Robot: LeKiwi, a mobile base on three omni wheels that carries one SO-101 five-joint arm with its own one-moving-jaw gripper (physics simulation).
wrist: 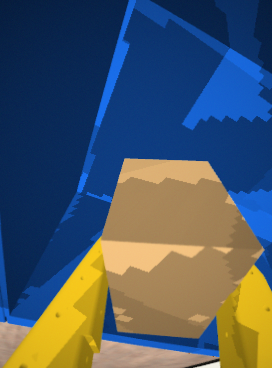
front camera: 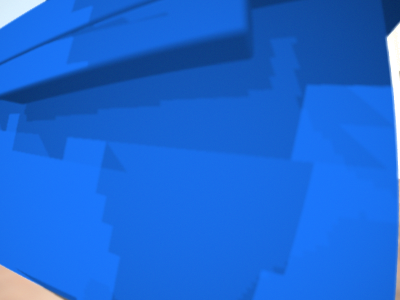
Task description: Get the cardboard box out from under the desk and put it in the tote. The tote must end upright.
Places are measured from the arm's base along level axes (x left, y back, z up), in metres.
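Pixels of known places: hand, its tool point: [wrist: 121,236] [front camera: 175,73].
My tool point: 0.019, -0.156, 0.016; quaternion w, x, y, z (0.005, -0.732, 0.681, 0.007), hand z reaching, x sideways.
Behind a point stands the place of what it marks, as x, y, z.
The tan cardboard box [wrist: 165,210] @(0.047, -0.168, 0.029) is in the wrist view, low and a little right of centre, pressed on its two sides by the yellow jaws of my gripper [wrist: 180,255]. The gripper is shut on the box. The blue tote [front camera: 200,215] @(0.003, -0.108, -0.047) [wrist: 155,100] @(0.060, -0.172, -0.087) fills most of the front view from very close. In the wrist view its inner walls and bottom surround the box. The box is over or inside the tote's opening; how far down it is, and whether it touches the tote, I cannot tell. The tote appears upright.
Brown floor [front camera: 17,287] @(0.087, -0.129, -0.089) [wrist: 30,342] shows at the lower left of both views, past the tote's edge. A pale wall [front camera: 15,11] @(1.981, -1.671, 1.487) shows at the top left of the front view. Part of a white surface [wrist: 209,364] @(-0.853, -0.521, -0.079) shows at the wrist view's bottom edge.
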